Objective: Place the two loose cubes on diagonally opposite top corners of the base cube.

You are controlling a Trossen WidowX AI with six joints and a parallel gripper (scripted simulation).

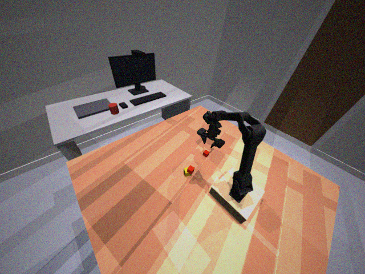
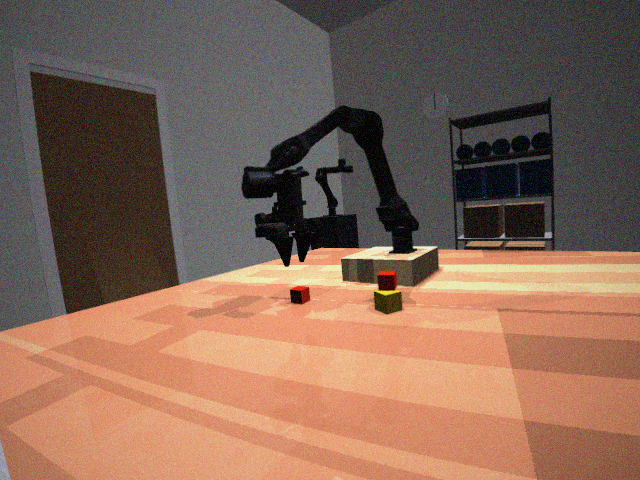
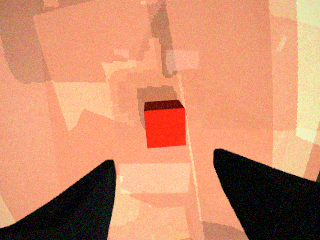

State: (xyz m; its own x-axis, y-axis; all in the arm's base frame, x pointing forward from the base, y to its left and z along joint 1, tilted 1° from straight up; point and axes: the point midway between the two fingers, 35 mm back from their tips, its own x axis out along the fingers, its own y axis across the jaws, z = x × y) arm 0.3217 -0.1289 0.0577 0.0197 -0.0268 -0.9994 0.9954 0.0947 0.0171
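The yellow base cube is 22 cm to the left of my gripper tip, 7 cm below it and 3 cm behind it.
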